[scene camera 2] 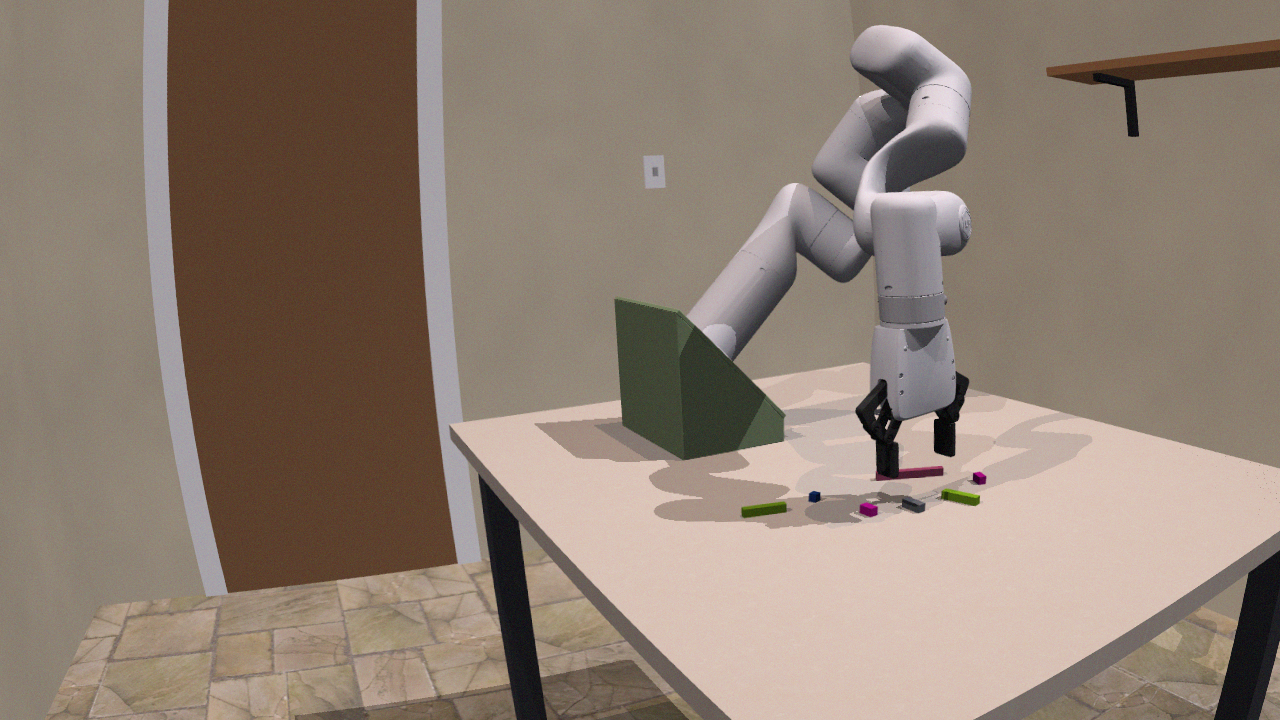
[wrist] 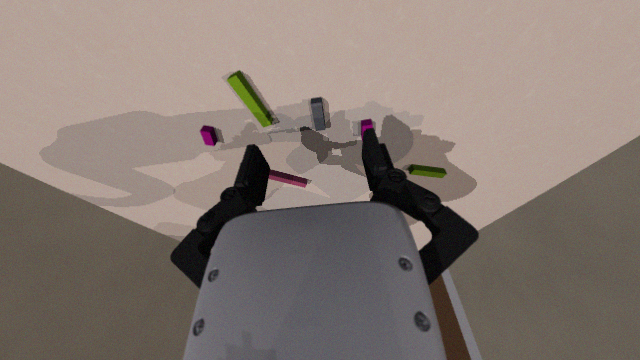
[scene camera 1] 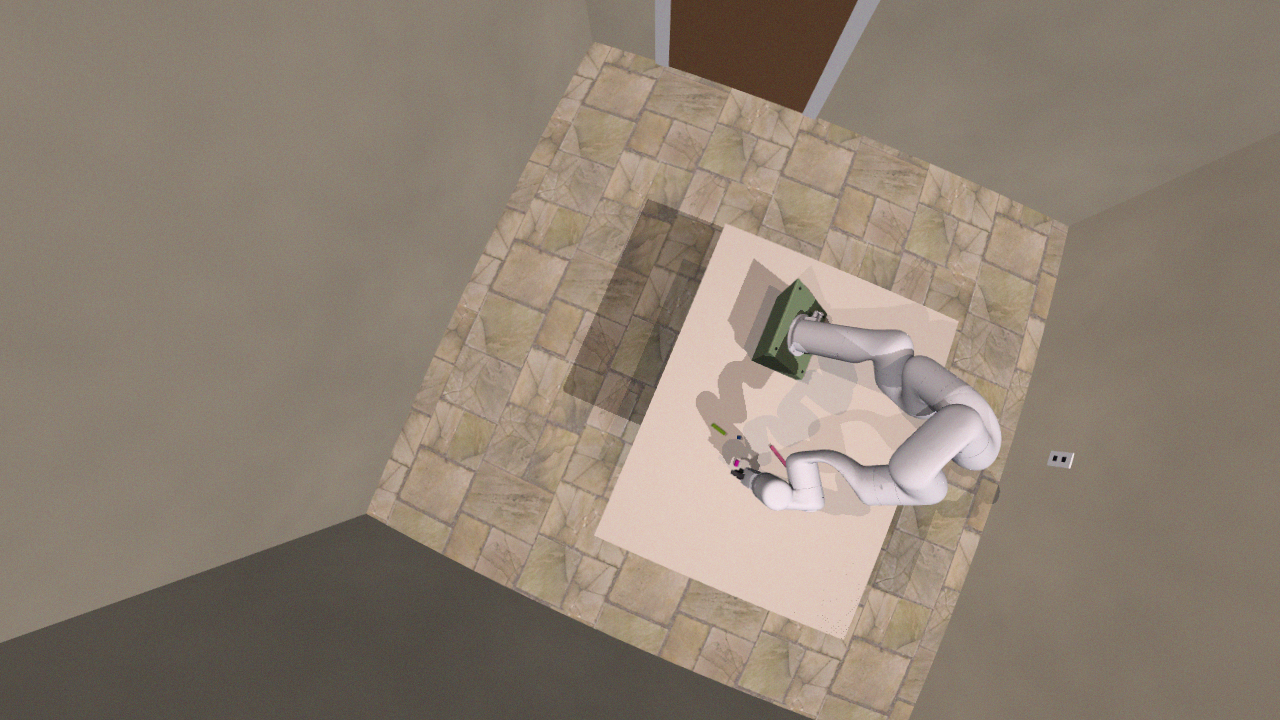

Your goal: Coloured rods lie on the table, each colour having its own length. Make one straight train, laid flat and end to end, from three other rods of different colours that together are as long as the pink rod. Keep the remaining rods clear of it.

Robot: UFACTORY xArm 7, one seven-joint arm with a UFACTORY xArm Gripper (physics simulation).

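Pixels of known places: gripper, fingertip midpoint: (scene camera 2: 917, 465) (wrist: 311, 149); arm's base at its link origin: (scene camera 2: 699, 351) (scene camera 1: 798, 334).
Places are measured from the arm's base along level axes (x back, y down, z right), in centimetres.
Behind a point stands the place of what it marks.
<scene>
The pink rod (scene camera 1: 778, 454) {z -15.2, x -32.8, y 11.6 cm} (scene camera 2: 913, 473) {z -16.3, x -34.0, y 11.9 cm} (wrist: 288, 178) {z -14.5, x -33.2, y 11.8 cm} is the longest and lies flat, partly hidden by a finger in the wrist view. A short grey rod (scene camera 2: 913, 505) {z -10.0, x -44.0, y 11.9 cm} (wrist: 318, 114) {z -10.4, x -43.8, y 11.6 cm} lies flat, apart from its neighbours: a green rod (scene camera 2: 960, 497) {z -16.3, x -45.0, y 11.9 cm} (wrist: 250, 99) {z -16.6, x -45.0, y 11.6 cm} and a short magenta rod (scene camera 1: 736, 462) {z -5.0, x -41.6, y 11.6 cm} (scene camera 2: 868, 509) {z -4.8, x -42.5, y 11.7 cm} (wrist: 366, 125) {z -5.5, x -42.8, y 11.6 cm}. Green and grey point in different directions. My gripper (scene camera 1: 738, 472) {z -10.9, x -43.1, y 7.5 cm} (scene camera 2: 915, 456) {z -10.9, x -43.1, y 7.5 cm} (wrist: 311, 149) {z -10.9, x -43.1, y 7.5 cm} is open and empty, above the table. A small blue rod (scene camera 1: 739, 437) {z -1.9, x -34.4, y 11.6 cm} (scene camera 2: 814, 496) {z -1.6, x -35.0, y 11.8 cm} does not show in the wrist view.
A second green rod (scene camera 1: 718, 428) {z 5.2, x -35.3, y 11.5 cm} (scene camera 2: 763, 509) {z 5.2, x -36.0, y 11.8 cm} (wrist: 427, 171) {z 4.6, x -36.0, y 11.6 cm} lies beyond the blue rod, at the left in scene camera 2. A second magenta rod (scene camera 2: 979, 478) {z -22.0, x -41.2, y 11.7 cm} (wrist: 208, 135) {z -22.3, x -40.8, y 11.6 cm} lies at the other side, near the first green rod. The green arm base (scene camera 1: 787, 331) {z 4.2, x -2.4, y -4.7 cm} (scene camera 2: 653, 380) {z 7.7, x -2.2, y 3.1 cm} stands on the table (scene camera 2: 805, 617) {z 11.7, x -61.4, y 12.6 cm}.
</scene>
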